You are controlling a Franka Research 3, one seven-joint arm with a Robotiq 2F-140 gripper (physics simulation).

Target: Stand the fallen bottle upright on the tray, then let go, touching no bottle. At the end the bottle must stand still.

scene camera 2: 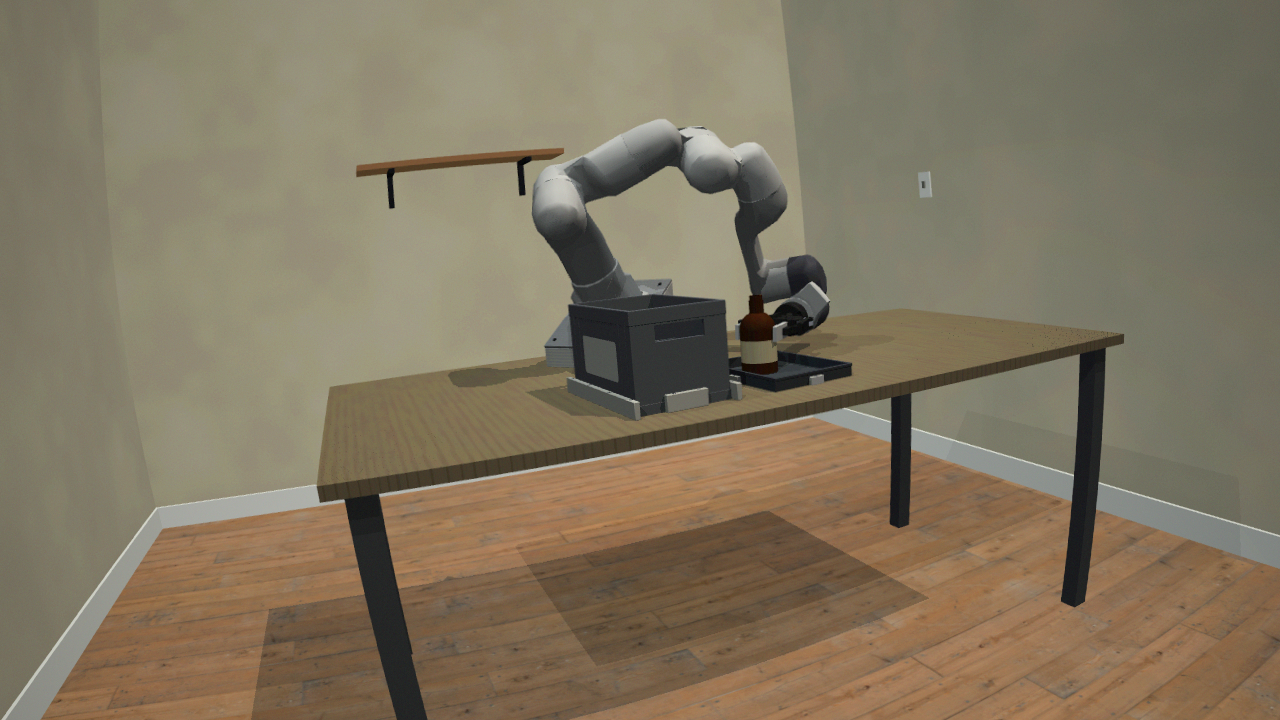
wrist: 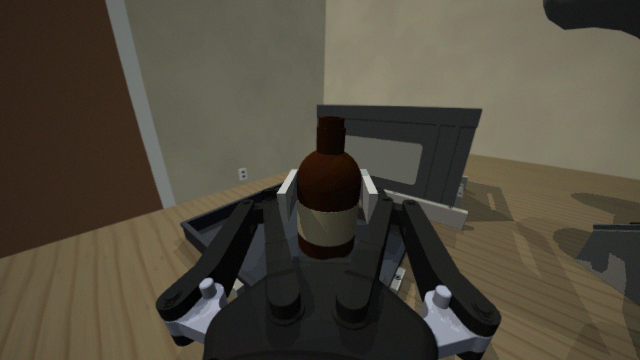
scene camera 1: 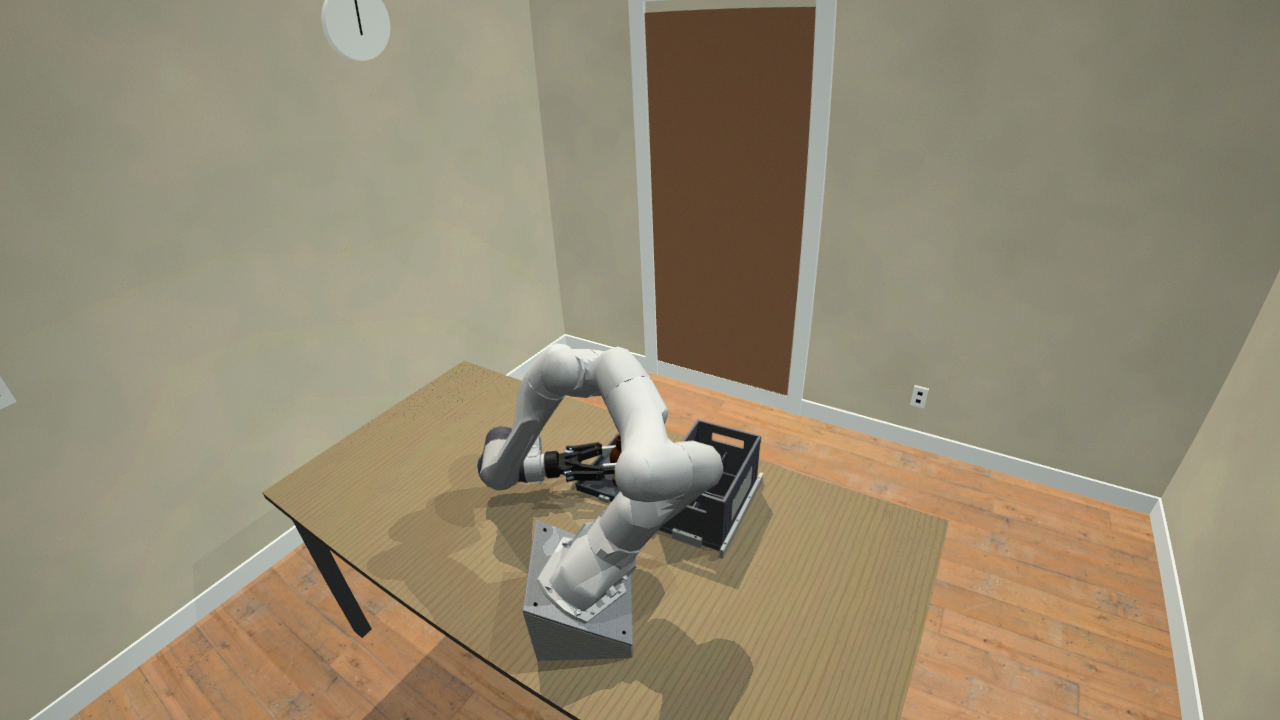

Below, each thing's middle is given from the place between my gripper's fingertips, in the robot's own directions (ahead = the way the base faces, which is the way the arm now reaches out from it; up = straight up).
Right now the brown bottle [scene camera 2: 758, 351] is 1 cm to the left of my hand and 1 cm behind it. Round my hand: light rail [wrist: 439, 213] (15 cm to the right, 7 cm below, 1 cm behind).
